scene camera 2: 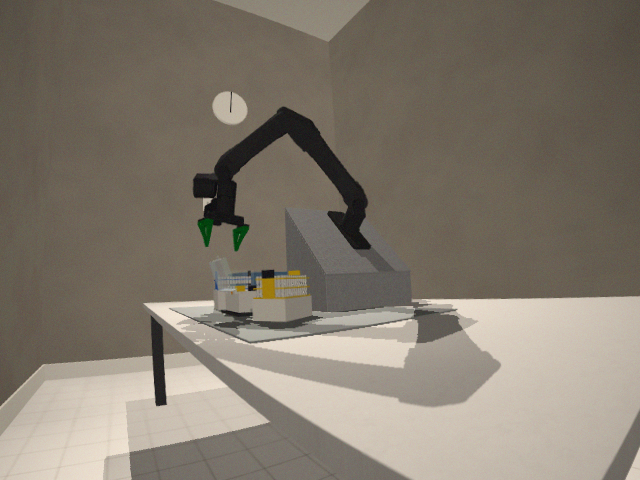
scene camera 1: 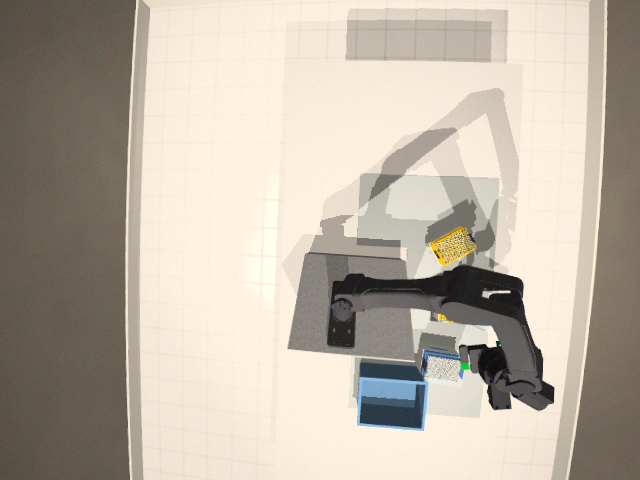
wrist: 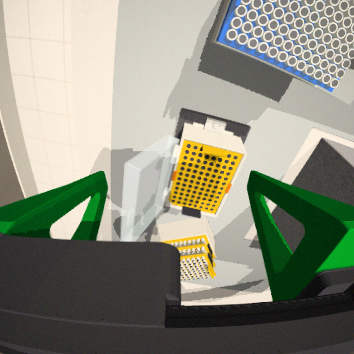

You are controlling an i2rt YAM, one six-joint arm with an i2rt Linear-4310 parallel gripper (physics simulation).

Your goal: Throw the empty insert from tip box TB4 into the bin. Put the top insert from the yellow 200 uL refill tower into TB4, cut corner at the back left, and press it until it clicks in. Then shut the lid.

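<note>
TB4 is a white tip box with a yellow insert plate inside, its holes dark and empty. Its clear lid stands open at its side. In scene camera 1 the arm hides most of TB4. The yellow refill tower holds stacked yellow inserts full of tips; part of it is hidden in the wrist view. The blue bin is open. My gripper is open and empty, above the boxes, with TB4 showing between its fingers in the wrist view.
A blue rack full of tips stands beside the bin. The grey sloped arm base rises beside the boxes. A pale mat lies under them. The table's edge passes near the boxes in scene camera 2.
</note>
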